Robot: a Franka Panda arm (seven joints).
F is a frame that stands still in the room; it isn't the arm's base.
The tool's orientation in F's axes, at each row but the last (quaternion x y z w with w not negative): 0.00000, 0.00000, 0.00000, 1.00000; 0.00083, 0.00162, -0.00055, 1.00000; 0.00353, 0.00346, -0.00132, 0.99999; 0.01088, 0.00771, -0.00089, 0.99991; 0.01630, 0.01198, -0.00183, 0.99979; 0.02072, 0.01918, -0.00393, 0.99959; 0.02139, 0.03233, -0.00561, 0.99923; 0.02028, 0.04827, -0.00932, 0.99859; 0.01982, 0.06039, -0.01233, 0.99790; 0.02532, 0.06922, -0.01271, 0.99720; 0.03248, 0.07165, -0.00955, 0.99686; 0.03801, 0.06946, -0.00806, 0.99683
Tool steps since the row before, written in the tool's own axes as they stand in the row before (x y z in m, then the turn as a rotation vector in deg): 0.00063, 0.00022, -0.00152, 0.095, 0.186, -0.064; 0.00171, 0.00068, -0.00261, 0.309, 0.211, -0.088; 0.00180, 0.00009, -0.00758, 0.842, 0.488, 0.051; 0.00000, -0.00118, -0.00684, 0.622, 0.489, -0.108; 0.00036, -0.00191, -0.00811, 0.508, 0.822, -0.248; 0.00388, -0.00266, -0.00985, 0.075, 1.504, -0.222; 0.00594, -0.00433, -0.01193, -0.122, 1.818, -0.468; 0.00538, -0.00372, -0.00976, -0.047, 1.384, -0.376; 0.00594, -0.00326, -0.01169, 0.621, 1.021, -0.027; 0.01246, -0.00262, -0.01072, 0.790, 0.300, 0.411; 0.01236, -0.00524, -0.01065, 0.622, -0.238, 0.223; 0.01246, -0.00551, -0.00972, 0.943, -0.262, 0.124
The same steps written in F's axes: 0.00063, 0.00022, -0.00152, 0.095, 0.186, -0.064; 0.00170, 0.00068, -0.00261, 0.309, 0.211, -0.089; 0.00175, 0.00014, -0.00759, 0.844, 0.485, 0.049; -0.00011, -0.00103, -0.00686, 0.621, 0.490, -0.107; 0.00016, -0.00165, -0.00817, 0.505, 0.828, -0.233; 0.00348, -0.00228, -0.01009, 0.079, 1.511, -0.162; 0.00510, -0.00387, -0.01246, -0.129, 1.838, -0.382; 0.00434, -0.00340, -0.01037, -0.054, 1.399, -0.315; 0.00440, -0.00291, -0.01244, 0.641, 1.007, -0.063; 0.01079, -0.00233, -0.01246, 0.847, 0.261, 0.312; 0.01059, -0.00470, -0.01262, 0.642, -0.261, 0.116; 0.01088, -0.00488, -0.01174, 0.945, -0.281, -0.028
